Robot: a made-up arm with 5 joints.
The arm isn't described. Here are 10 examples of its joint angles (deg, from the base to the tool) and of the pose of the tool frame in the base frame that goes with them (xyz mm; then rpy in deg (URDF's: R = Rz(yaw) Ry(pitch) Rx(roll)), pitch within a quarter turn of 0, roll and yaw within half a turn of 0).
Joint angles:
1: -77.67 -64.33 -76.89 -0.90 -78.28
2: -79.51 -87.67 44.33 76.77 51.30
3: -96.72 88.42 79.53 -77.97 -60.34
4: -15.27 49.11 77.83 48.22 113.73
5: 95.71 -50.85 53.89 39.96 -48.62
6: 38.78 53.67 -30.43 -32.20 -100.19
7: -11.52 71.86 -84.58 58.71 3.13
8: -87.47 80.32 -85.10 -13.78 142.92
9: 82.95 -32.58 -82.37 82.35 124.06
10: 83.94 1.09 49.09 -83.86 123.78
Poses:
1: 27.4 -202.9 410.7 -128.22 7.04 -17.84
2: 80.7 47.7 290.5 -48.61 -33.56 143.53
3: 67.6 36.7 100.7 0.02 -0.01 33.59
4: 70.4 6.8 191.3 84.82 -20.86 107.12
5: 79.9 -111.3 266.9 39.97 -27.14 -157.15
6: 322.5 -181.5 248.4 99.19 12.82 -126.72
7: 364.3 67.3 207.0 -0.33 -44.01 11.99
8: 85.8 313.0 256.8 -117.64 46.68 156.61
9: 91.5 -3.6 470.7 -126.80 25.93 -11.07
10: 110.5 -183.3 308.7 -127.86 25.37 -12.36
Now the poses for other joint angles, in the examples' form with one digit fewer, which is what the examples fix.
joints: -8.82 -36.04 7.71 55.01 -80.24
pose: 214 30 353 63.1 -6.2 -78.0
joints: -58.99 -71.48 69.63 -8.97 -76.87
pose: 126 92 313 101.0 -10.2 -33.0
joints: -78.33 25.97 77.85 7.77 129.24
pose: 82 49 146 17.7 -12.6 -157.2
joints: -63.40 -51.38 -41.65 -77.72 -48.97
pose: 13 -116 434 -101.7 37.7 -33.8
